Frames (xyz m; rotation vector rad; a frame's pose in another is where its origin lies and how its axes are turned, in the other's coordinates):
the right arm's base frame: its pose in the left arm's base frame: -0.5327 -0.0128 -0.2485 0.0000 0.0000 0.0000
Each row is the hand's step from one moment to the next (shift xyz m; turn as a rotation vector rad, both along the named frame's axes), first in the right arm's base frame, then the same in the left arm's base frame.
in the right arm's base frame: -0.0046 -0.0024 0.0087 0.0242 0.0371 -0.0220
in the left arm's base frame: -0.0046 -0.0024 0.0087 0.0242 0.0371 -0.0220
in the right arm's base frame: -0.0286 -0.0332 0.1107 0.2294 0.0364 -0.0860
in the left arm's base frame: -0.0286 -0.0332 0.1107 0.2294 0.0364 -0.0860
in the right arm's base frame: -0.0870 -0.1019 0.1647 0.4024 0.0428 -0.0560
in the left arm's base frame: -0.0870 -0.1019 0.1647 0.4024 0.0428 -0.0560
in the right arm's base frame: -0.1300 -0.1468 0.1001 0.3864 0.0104 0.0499
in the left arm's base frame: -0.1300 -0.1468 0.1001 0.3864 0.0104 0.0499
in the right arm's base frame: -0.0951 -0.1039 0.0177 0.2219 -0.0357 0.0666
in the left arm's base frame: -0.0951 -0.1039 0.0177 0.2219 -0.0357 0.0666
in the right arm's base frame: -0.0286 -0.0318 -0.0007 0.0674 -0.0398 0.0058
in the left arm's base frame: -0.0286 -0.0318 -0.0007 0.0674 -0.0398 0.0058
